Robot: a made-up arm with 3 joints. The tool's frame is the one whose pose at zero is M. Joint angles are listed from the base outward.
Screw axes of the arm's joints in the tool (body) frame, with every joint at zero. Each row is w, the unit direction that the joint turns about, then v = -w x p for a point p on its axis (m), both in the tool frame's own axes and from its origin. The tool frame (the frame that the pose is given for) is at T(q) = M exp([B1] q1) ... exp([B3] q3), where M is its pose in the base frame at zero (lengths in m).
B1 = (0, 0, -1, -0.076, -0.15, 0)
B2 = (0, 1, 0, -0.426, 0, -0.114)
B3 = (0, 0, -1, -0.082, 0.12, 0)
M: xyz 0.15 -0.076 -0.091 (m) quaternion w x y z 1 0 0 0
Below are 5 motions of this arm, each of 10 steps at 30 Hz.
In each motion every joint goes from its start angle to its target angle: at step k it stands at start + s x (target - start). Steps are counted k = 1, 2, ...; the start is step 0. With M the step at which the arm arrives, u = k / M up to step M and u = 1 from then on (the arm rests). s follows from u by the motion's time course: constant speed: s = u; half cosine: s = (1 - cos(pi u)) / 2; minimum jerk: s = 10 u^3 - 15 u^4 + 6 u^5.
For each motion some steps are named. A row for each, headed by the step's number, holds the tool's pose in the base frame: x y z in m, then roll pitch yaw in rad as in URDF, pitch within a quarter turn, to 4 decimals.
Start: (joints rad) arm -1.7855 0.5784 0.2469
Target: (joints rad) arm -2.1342 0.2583 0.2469
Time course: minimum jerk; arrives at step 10
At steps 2, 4, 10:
2: 0.0680 -0.0943 -0.0778 -0.1520 0.5410 1.5166
4: 0.0651 -0.0548 -0.0883 -0.1256 0.4612 1.6198
10: 0.0259 0.0418 -0.1018 -0.0645 0.2503 1.8792

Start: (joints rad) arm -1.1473 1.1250 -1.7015
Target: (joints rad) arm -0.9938 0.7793 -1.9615
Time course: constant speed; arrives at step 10
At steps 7, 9, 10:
7: 0.0353 -0.1038 -0.2050 0.8585 -0.2400 2.8131
9: 0.0485 -0.0672 -0.2144 0.7799 -0.2623 2.8363
10: 0.0561 -0.0490 -0.2179 0.7402 -0.2709 2.8496

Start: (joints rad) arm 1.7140 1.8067 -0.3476
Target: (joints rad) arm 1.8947 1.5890 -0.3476
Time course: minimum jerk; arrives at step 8
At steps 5, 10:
5: 0.0006 0.4157 0.2196 1.7967 1.2149 -0.0620
10: 0.0188 0.4079 0.1937 1.6242 1.2227 -0.2737

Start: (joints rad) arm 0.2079 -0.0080 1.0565
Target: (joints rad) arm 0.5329 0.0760 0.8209
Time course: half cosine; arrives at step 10
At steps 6, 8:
6: 0.1216 -0.0003 -0.0950 -0.0369 0.0291 -1.3234
8: 0.1073 -0.0120 -0.0963 -0.0508 0.0452 -1.3464

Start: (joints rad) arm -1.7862 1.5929 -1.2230
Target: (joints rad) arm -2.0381 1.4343 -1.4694
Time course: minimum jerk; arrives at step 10
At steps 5, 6, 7, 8, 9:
5: 0.2466 -0.3081 0.0239 1.5121 0.2242 -2.8133
6: 0.2545 -0.2884 0.0062 1.4832 0.1789 -2.7699
7: 0.2598 -0.2713 -0.0085 1.4591 0.1407 -2.7311
8: 0.2626 -0.2595 -0.0182 1.4426 0.1147 -2.7036
9: 0.2638 -0.2539 -0.0228 1.4349 0.1026 -2.6904

